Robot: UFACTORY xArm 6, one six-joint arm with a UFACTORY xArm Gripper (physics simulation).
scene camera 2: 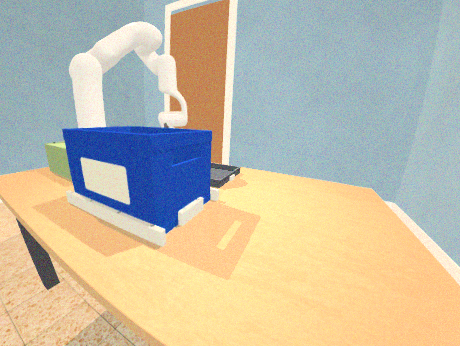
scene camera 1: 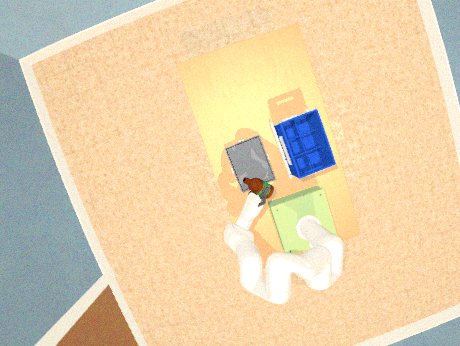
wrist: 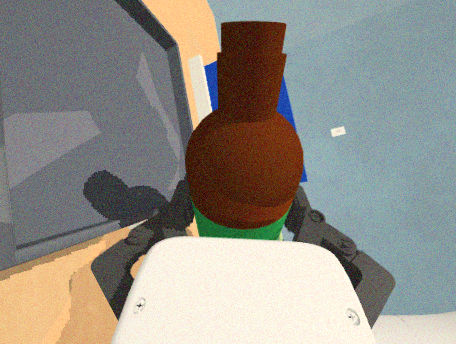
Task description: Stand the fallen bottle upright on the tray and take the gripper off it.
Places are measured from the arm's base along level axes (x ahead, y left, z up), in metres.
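Pixels of known places: gripper, between the fingertips: (scene camera 1: pixel 263 183); arm's base, origin of its link: (scene camera 1: pixel 308 227).
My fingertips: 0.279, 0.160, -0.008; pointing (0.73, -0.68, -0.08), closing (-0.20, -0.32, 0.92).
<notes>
Ahead of a thing's pixels: the offset from my fingertips to its middle, as dx, dy, dz. "pt": to the spot under its first point. Level surfaces: height alone.
The brown bottle @(+0.002, +0.035, +0.012) (scene camera 1: pixel 257 185) (wrist: pixel 243 155) with a green band is held in the air, tipped far over rather than upright. In scene camera 1 its neck points to the upper left and overlaps the near part of the tray; its base reaches past the tray's near right corner. My gripper (scene camera 1: pixel 263 191) (wrist: pixel 239 180) is shut on the bottle around the green band. In scene camera 2 the blue crate hides the bottle and the fingertips. The grey tray @(pt +0.145, +0.046, -0.096) (scene camera 1: pixel 245 157) (scene camera 2: pixel 225 174) (wrist: pixel 75 65) has a low dark rim and lies flat on the table.
A tall blue crate @(+0.135, -0.242, -0.014) (scene camera 2: pixel 145 175) (wrist: pixel 212 82) stands right of the tray in scene camera 1, with white brackets at its base. A pale green block (scene camera 1: pixel 292 215) (scene camera 2: pixel 57 160) stands below it, under the arm's base. The wooden table @(dz -0.101) (scene camera 1: pixel 240 85) (scene camera 2: pixel 310 240) extends past the tray.
</notes>
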